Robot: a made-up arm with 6 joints.
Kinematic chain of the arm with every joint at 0, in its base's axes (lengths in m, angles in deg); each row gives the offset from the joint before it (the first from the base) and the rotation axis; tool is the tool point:
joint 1: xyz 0 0 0.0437 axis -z
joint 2: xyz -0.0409 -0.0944 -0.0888 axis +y
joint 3: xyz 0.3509 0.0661 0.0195 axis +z
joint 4: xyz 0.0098 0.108 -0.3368 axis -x
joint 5: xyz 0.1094 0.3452 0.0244 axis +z
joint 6: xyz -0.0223 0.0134 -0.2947 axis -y
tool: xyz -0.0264 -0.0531 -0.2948
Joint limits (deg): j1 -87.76..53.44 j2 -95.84..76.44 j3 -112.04..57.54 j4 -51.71..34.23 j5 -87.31..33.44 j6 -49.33..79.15
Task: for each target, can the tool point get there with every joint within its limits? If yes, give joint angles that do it. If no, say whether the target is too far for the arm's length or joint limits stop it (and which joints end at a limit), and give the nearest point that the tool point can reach.
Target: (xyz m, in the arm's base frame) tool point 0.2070 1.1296 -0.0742
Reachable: yes | joints -74.16 -42.23 -63.54 -10.45 -22.93 9.18
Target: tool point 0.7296 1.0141 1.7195
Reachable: no: too far | nearest point 0.4283 0.5953 1.0141 | short by 0.874 m
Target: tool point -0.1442 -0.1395 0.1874
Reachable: no: joint limits stop it (at a limit: joint 2, joint 3, joint 4, joint 6) | nearest point -0.3128 -0.3026 0.2320 | short by 0.239 m
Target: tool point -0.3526 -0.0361 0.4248
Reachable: no: joint limits stop it (at a limit: joint 2, joint 3, joint 4, joint 6) | nearest point -0.4404 -0.0451 0.2532 | short by 0.193 m
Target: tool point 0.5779 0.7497 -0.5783
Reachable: yes | joints -39.03 -33.76 -23.61 19.91 -57.20 -6.70
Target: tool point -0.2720 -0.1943 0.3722
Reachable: no: joint limits stop it (at a limit: joint 2, joint 3, joint 4, joint 6) | nearest point -0.3577 -0.2555 0.2511 | short by 0.160 m
